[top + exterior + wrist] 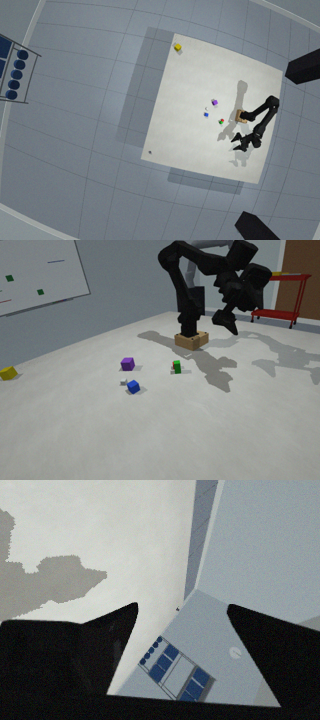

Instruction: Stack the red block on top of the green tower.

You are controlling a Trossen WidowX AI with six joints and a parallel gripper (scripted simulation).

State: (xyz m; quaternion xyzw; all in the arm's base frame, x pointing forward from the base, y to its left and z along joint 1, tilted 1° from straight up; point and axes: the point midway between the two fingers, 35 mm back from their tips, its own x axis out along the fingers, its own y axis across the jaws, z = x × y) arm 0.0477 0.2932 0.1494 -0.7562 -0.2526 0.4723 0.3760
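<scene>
My gripper tip is now 19 cm to the left of the red block, 17 cm above it and 10 cm short of it. From my gripper tip the other things lie so: blue block: 27 cm ahead, 17 cm below, 16 cm to the right; white block: 29 cm ahead, 22 cm to the right, 17 cm below; purple block: 30 cm to the right, 25 cm ahead, 16 cm below.
</scene>
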